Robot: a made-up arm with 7 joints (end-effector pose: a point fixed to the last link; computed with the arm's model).
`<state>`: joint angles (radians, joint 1 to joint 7).
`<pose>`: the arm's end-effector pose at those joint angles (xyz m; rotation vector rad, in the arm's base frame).
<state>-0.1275 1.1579 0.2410 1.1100 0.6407 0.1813 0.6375</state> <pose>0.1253 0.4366 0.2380 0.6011 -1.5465 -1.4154</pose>
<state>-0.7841 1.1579 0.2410 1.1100 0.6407 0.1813 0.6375</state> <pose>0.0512 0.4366 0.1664 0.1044 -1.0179 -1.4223</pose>
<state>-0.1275 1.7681 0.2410 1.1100 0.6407 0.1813 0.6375</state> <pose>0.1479 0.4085 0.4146 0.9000 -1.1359 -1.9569</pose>
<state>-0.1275 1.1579 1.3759 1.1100 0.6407 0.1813 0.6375</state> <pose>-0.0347 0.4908 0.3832 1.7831 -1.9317 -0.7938</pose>
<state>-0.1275 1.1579 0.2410 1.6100 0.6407 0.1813 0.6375</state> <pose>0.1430 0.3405 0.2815 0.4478 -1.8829 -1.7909</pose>
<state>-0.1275 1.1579 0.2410 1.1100 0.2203 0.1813 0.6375</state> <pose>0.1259 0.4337 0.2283 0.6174 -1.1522 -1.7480</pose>
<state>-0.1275 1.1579 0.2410 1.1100 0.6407 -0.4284 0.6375</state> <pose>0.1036 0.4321 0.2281 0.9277 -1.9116 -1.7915</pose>
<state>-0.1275 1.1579 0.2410 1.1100 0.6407 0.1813 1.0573</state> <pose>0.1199 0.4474 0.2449 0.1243 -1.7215 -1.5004</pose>
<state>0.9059 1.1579 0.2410 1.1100 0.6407 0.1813 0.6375</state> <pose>0.1185 0.4366 0.3959 1.4764 -2.3030 -1.1282</pose>
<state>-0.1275 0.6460 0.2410 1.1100 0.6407 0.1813 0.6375</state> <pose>0.1075 0.3769 0.0996 0.3363 -1.7809 -0.9180</pose>
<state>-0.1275 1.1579 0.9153 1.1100 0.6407 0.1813 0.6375</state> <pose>0.0511 0.4791 0.3452 1.3045 -1.8202 -1.1025</pose>
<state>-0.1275 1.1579 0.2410 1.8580 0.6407 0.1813 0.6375</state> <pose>0.1322 0.2918 0.3008 0.3491 -2.0443 -1.9772</pose>
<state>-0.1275 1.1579 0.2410 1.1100 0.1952 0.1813 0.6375</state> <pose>0.1259 0.4336 0.2277 0.6177 -1.1272 -1.7660</pose>
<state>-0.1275 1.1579 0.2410 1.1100 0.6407 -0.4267 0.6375</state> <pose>0.1036 0.4321 0.2281 0.9267 -1.9106 -1.7905</pose>
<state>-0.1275 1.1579 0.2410 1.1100 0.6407 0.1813 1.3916</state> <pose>0.1191 0.4577 0.2490 -0.2773 -1.8232 -1.5325</pose>
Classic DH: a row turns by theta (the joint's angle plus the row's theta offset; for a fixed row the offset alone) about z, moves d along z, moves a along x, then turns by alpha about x. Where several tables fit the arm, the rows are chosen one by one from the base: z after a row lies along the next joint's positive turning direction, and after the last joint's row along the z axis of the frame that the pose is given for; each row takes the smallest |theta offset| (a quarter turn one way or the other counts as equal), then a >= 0, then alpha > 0; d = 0 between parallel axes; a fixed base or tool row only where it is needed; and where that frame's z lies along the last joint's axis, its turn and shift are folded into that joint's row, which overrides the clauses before.
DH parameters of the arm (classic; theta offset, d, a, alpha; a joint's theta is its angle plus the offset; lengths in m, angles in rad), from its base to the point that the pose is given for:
base (fixed): 0 0.311 -0.017 1.5708
joint 1: -1.5708 -0.14 0.01 -1.5708
joint 2: 1.5708 -0.044 0.007 -1.5708
joint 3: -1.5708 -0.212 0.004 1.5708
joint 4: 0 -0.021 -0.004 -1.5708
joint 5: 0 -0.227 -0.018 -1.5708
joint 6: 1.5708 -0.006 0.014 -1.5708
joint 7: -1.1484 -0.0413 -0.0318 1.0758
tool (fixed): -2.8104 0.0112 0 0

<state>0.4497 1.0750 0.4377 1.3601 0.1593 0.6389 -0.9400</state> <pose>0.1852 0.4240 0.3571 2.3357 -0.3806 -0.2927</pose>
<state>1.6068 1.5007 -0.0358 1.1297 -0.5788 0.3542 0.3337</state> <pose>0.0182 0.4456 0.4763 2.3934 -0.3723 -0.8713</pose>
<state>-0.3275 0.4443 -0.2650 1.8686 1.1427 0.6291 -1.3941</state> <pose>0.1364 0.1312 0.1146 0.7298 -0.6796 -0.8023</pose>
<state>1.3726 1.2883 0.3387 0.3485 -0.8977 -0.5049 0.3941</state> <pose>0.0768 0.5336 0.2993 1.9132 -0.7720 -1.5852</pose>
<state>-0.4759 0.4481 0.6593 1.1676 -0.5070 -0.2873 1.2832</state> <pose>-0.0249 0.3908 0.0881 -0.3887 -1.1826 -1.8444</pose>
